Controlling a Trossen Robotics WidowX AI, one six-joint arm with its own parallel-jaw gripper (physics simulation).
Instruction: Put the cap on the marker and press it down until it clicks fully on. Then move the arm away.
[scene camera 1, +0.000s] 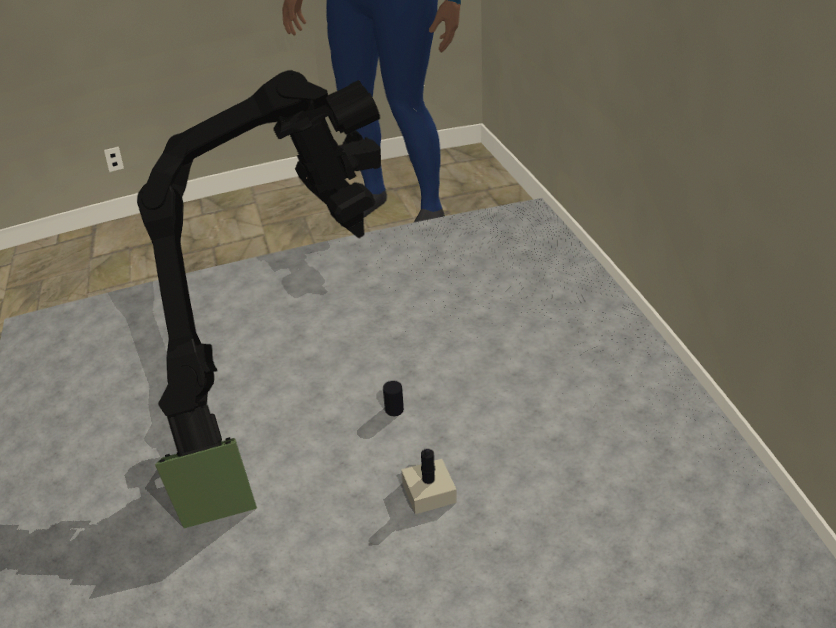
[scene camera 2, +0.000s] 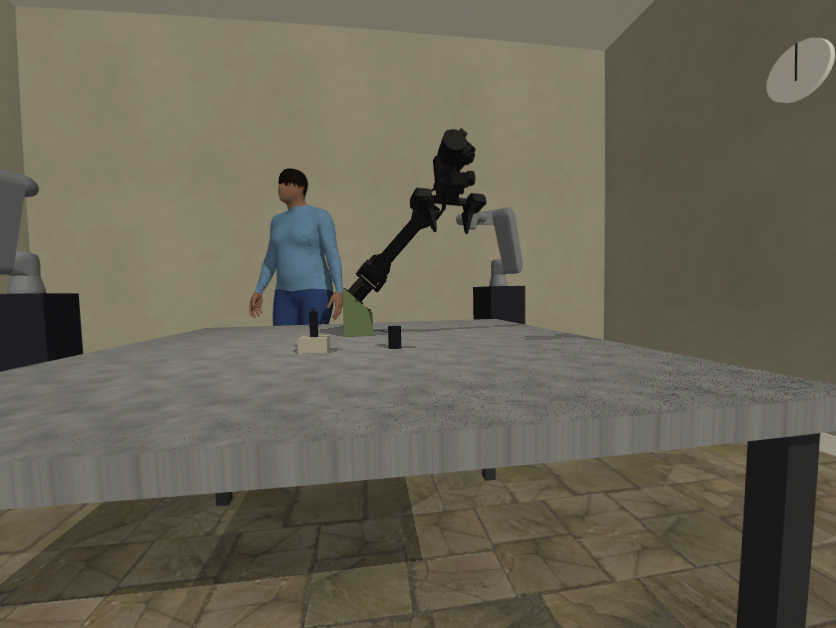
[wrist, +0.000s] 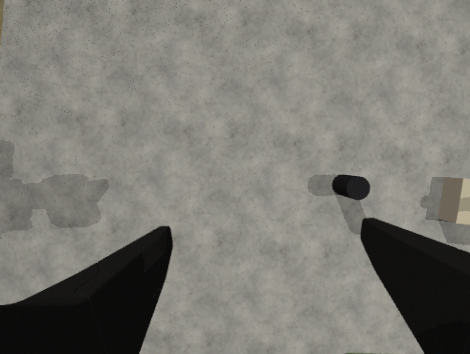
Labels:
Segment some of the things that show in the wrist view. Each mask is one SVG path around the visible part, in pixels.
My gripper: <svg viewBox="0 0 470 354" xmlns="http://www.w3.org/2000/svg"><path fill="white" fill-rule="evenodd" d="M170 227L160 226L98 261L98 263L29 298L12 304L0 305L0 354L139 354L169 267L173 249ZM364 218L361 226L361 242L375 272L424 354L470 354L470 253L375 218Z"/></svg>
A cap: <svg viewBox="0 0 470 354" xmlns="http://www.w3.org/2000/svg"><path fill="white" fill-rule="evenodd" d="M334 178L332 188L339 195L354 200L362 200L370 192L370 184L364 177L342 174Z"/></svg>

